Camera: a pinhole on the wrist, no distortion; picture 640 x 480 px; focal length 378.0 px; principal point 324.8 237.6 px. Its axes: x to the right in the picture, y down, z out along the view. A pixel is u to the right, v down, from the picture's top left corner.
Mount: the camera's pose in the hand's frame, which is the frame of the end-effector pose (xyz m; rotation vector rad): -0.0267 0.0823 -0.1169 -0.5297 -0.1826 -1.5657
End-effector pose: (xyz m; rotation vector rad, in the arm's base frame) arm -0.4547 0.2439 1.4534 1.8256 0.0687 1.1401
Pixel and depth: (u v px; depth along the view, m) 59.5 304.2 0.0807
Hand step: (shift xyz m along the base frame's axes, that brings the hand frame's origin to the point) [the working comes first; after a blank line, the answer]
In the camera's frame: -0.0566 0.0142 0.0807

-0.1180 -0.0394 0.1335
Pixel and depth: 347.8 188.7 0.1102
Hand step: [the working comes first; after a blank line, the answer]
In the camera's frame: 0.0067 -0.0143 0.1102

-0.0697 -0.0665 0.0823
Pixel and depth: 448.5 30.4 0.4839
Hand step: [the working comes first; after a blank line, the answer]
In the camera's frame: 0.1584 -0.2652 0.4839

0.1435 -0.4717 -0.0442
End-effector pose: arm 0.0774 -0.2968 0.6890 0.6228 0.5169 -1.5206
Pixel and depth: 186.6 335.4 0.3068
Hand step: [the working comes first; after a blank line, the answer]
In the camera's frame: -0.1122 0.0794 0.3068

0.3019 -0.1585 0.0041
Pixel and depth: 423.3 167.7 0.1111
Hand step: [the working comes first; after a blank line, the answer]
In the camera's frame: 0.0290 -0.0205 0.1111

0.1056 0.0132 0.0181
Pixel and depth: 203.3 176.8 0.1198
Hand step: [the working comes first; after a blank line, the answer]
In the camera's frame: -0.0385 -0.0193 0.1198

0.1713 0.0234 0.0037
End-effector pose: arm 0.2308 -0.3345 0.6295 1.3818 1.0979 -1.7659
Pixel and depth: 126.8 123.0 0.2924
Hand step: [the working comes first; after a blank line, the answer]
In the camera's frame: -0.1532 -0.0886 0.2924

0.2777 -0.2406 -0.0203
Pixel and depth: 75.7 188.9 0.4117
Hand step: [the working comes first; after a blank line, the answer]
In the camera's frame: -0.2713 -0.0530 0.4117

0.3766 -0.3504 -0.1075
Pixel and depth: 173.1 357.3 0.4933
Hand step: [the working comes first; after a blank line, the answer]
In the camera's frame: -0.1980 0.1562 0.4933

0.2536 -0.3804 -0.3070
